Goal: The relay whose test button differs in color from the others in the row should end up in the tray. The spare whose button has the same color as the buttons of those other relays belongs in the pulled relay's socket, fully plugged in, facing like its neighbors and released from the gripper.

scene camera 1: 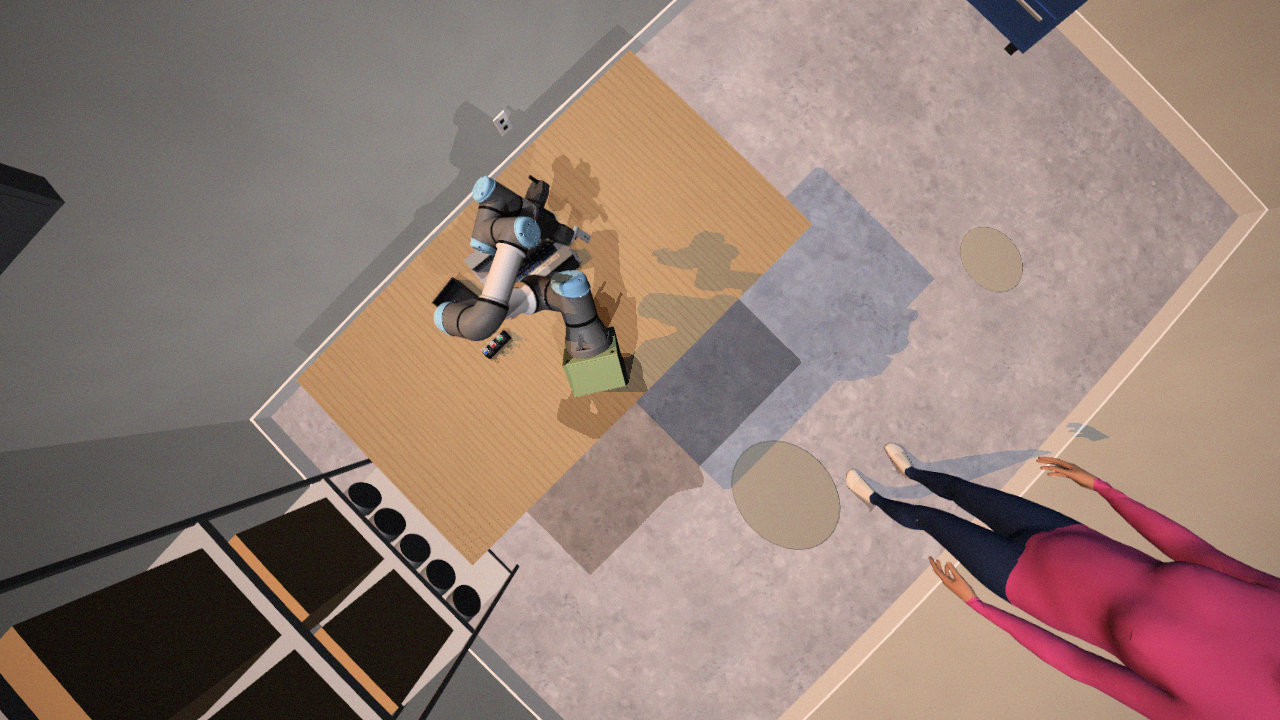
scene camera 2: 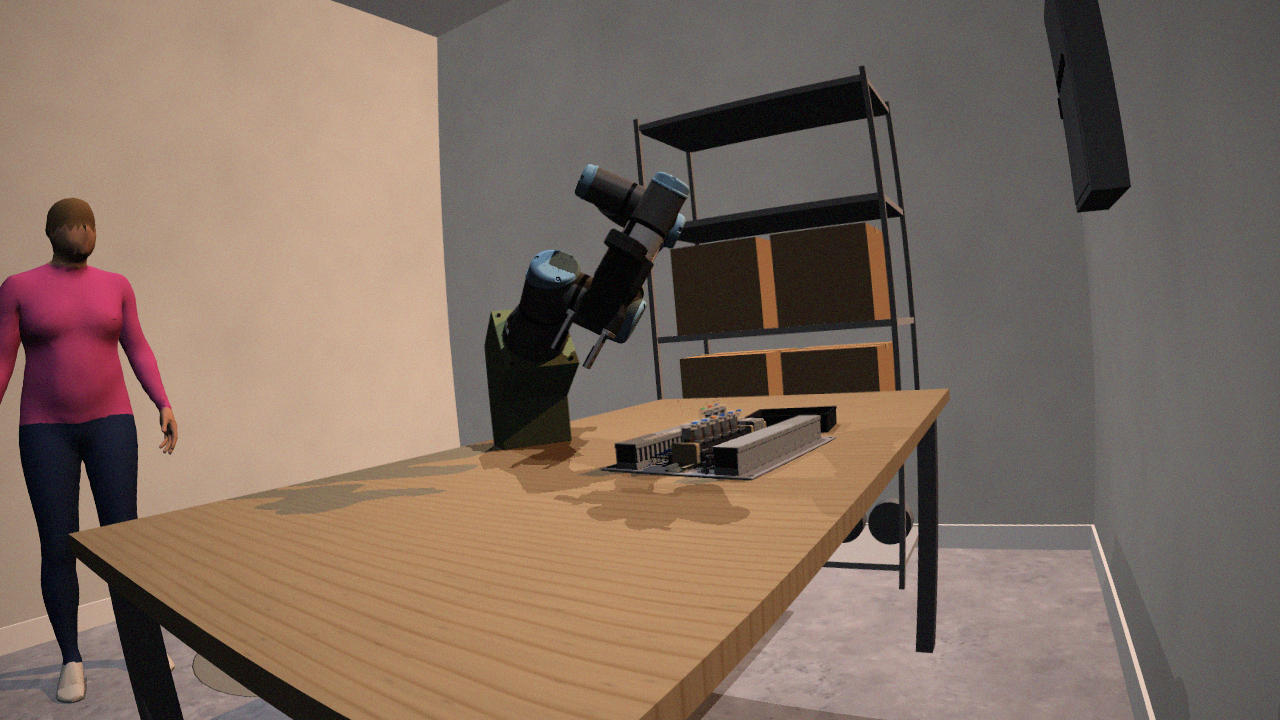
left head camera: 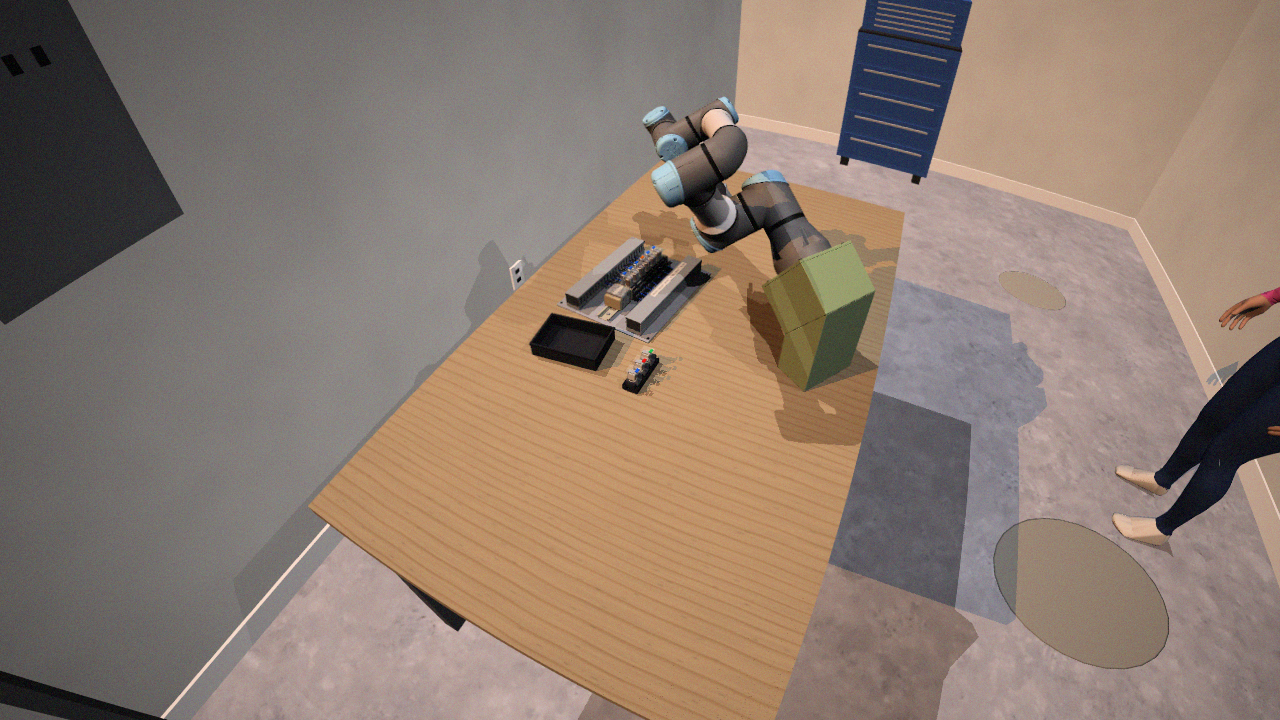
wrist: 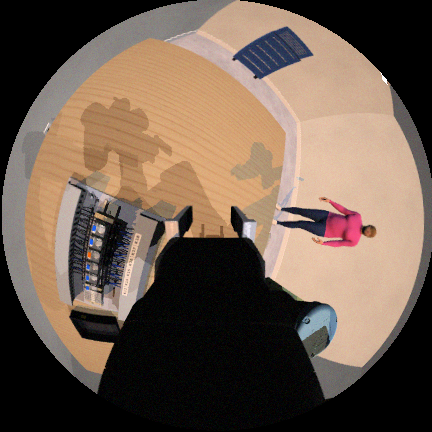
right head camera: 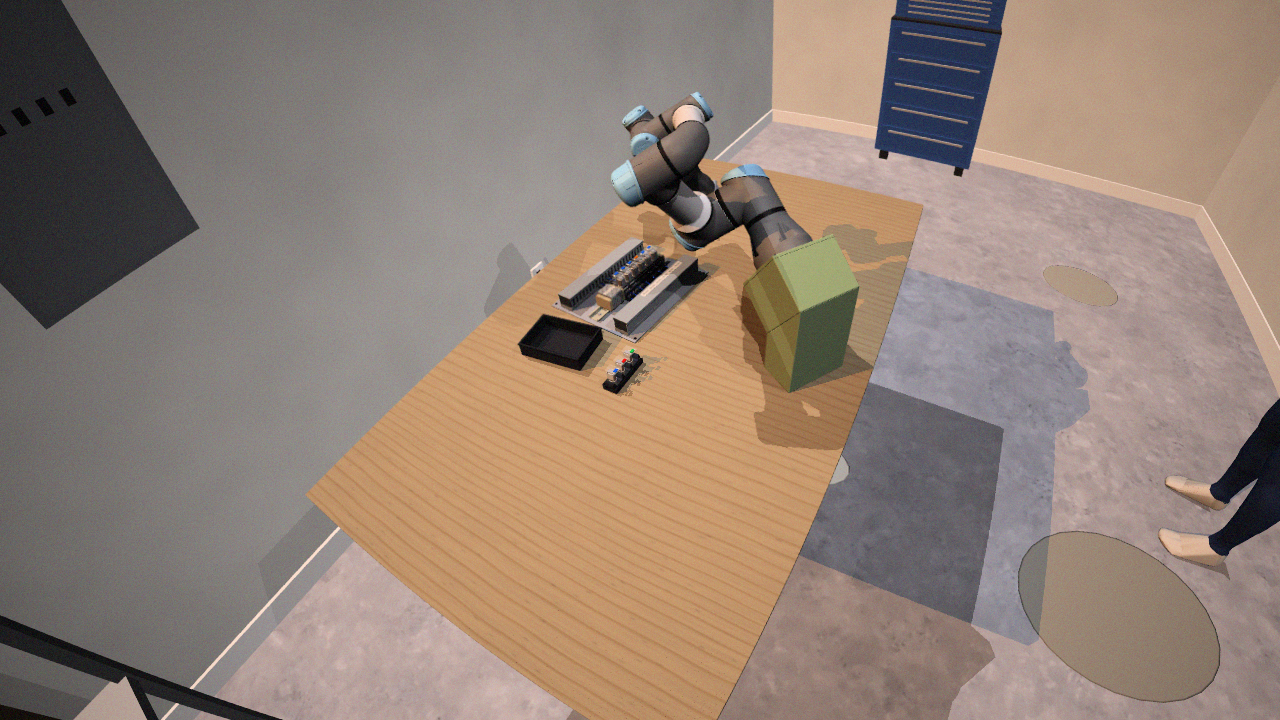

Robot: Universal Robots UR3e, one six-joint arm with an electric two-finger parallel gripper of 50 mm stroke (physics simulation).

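Frame: origin at the arm's base, x ahead, y left, z up, level; millimetres.
Seen in the pictures: gripper, fingertip midpoint: point(scene camera 1: 582, 237) point(scene camera 2: 570, 358) point(wrist: 211, 213); arm's base at its link origin: point(scene camera 1: 589, 344) point(scene camera 2: 534, 336) point(left head camera: 805, 263) point(right head camera: 786, 259).
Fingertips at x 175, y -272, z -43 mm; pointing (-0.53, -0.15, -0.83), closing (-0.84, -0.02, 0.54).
Offsets run from my fingertips to a thing's middle. "spot": to the spot under its first point.
A row of clear relays {dy +84, dx +192, dz -134 mm} point(scene camera 2: 711, 427) with coloured test buttons stands on the panel. In the wrist view one relay {spot: dy +87, dx +180, dz -114 mm} point(wrist: 98, 256), third from the top, has an orange button; the other buttons are blue. A black strip holder {spot: dy +477, dx +154, dz -162 mm} point(left head camera: 633, 386) point(right head camera: 614, 385) carries three spares: blue {dy +455, dx +156, dz -155 mm} point(left head camera: 637, 370) point(right head camera: 614, 370), red {dy +425, dx +147, dz -155 mm} point(left head camera: 643, 360) point(right head camera: 624, 361) and green {dy +394, dx +137, dz -155 mm} point(left head camera: 651, 351) point(right head camera: 632, 351). The black tray {dy +359, dx +314, dz -164 mm} point(left head camera: 563, 358) point(right head camera: 550, 360) beside the panel looks empty. My gripper point(wrist: 211, 213) point(scene camera 2: 572, 354) is open and empty, tilted, high above the table on the base side of the panel; the arm hides it in the head views.
Two grey wire ducts {dy +89, dx +292, dz -158 mm} point(left head camera: 604, 273) {dy +159, dx +127, dz -158 mm} point(left head camera: 657, 308) flank the relay row. A tan block {dy +211, dx +246, dz -153 mm} point(left head camera: 617, 296) sits at the row's end. The green robot base point(left head camera: 836, 331) stands near the table's long edge. A person point(wrist: 342, 227) stands beyond that edge. A shelf rack point(scene camera 2: 776, 327) stands behind the table.
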